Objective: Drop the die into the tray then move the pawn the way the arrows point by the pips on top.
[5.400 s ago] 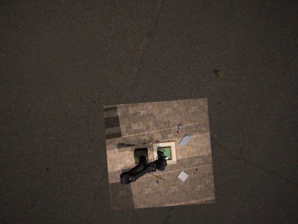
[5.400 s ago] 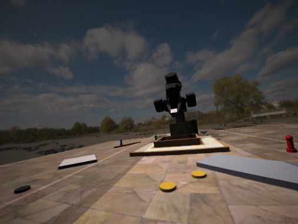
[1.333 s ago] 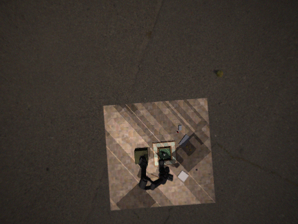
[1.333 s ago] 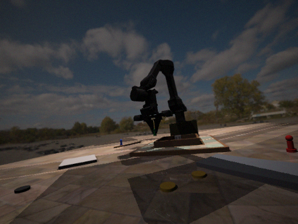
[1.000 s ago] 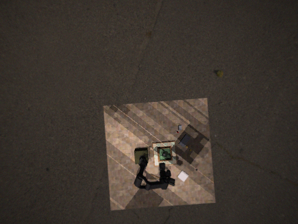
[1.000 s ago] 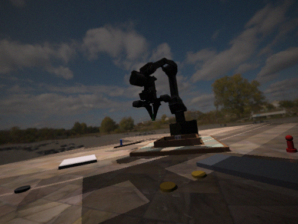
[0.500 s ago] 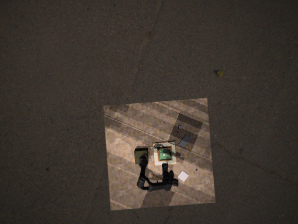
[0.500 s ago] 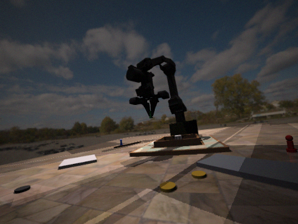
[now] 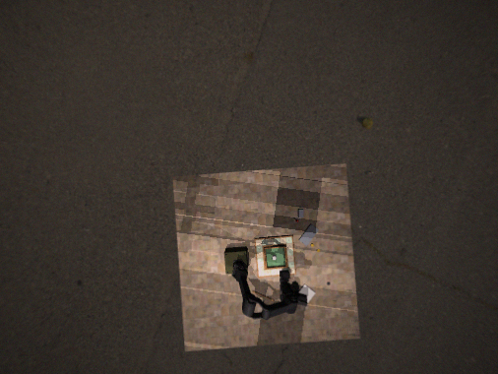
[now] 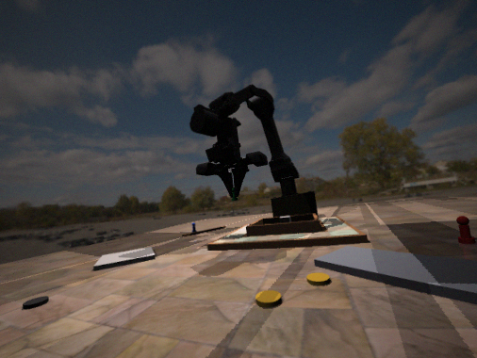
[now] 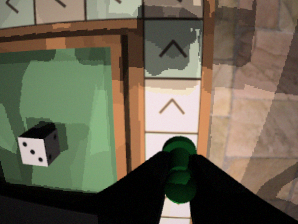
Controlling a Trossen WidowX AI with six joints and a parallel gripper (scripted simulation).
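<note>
My gripper tip is 120 mm to the right of the white die, 80 mm above it and 30 mm past it. Also, from my gripper tip: large grey slab: 260 mm ahead, 230 mm to the left, 100 mm below; green pawn: 10 mm above; blue pawn: 210 mm to the right, 160 mm behind, 90 mm below.
</note>
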